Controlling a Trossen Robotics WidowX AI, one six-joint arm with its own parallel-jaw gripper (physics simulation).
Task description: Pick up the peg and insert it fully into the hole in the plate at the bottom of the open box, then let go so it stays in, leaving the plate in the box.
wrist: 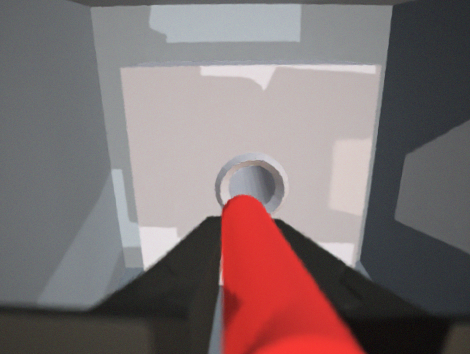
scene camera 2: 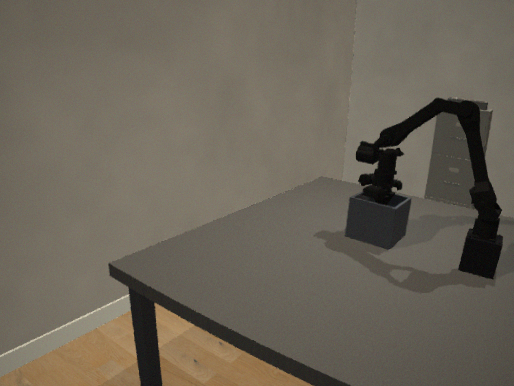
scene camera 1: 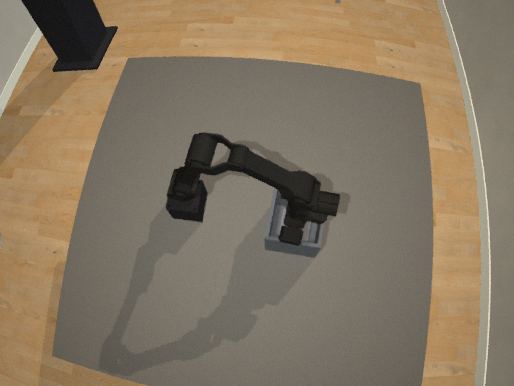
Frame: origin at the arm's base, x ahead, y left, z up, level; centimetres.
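Seen in the pictures: gripper, fingertip midpoint: [wrist: 243, 231] [scene camera 1: 295, 220]; arm's base, origin of the base link: [scene camera 2: 484, 236] [scene camera 1: 184, 193].
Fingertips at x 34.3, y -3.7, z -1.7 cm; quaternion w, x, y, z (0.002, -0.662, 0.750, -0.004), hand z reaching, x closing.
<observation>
Pixels of each thing's top centre, then the offset from my fingertips to it. "pt": a spot on its surface instead. Level surfaces: height alone.
- red peg, surface spot: [wrist: 265, 270] pt dx +2.6, dy -0.1, dz +5.7 cm
- pale pinkish plate, middle of its top: [wrist: 252, 190] [scene camera 1: 295, 224] dx +0.2, dy -0.5, dz -2.6 cm
- grey-blue open box, middle of its top: [scene camera 1: 297, 216] [scene camera 2: 381, 197] dx +0.2, dy -0.5, dz +5.2 cm
- grey table, its level: dz -8.6 cm
In the wrist view my gripper [wrist: 243, 231] is shut on the red peg [wrist: 265, 270], with one dark finger on each side of it. The peg's far end overlaps the lower edge of the round hole [wrist: 252, 182] in the pale pinkish plate [wrist: 170, 125]; most of the hole shows beyond the tip. How high the tip is above the plate I cannot tell. The plate lies at the bottom of the grey-blue open box [scene camera 1: 291, 247] [scene camera 2: 375, 222] [wrist: 50, 125]. In both scene views the gripper's fingers and the peg are hidden by the arm and the box.
The box stands on the grey table [scene camera 1: 370, 300] [scene camera 2: 280, 280]. Its side walls rise close around the gripper. The arm's black base [scene camera 1: 186, 207] [scene camera 2: 481, 255] stands on the table a little way from the box. A grey cabinet [scene camera 2: 452, 170] stands behind the table.
</observation>
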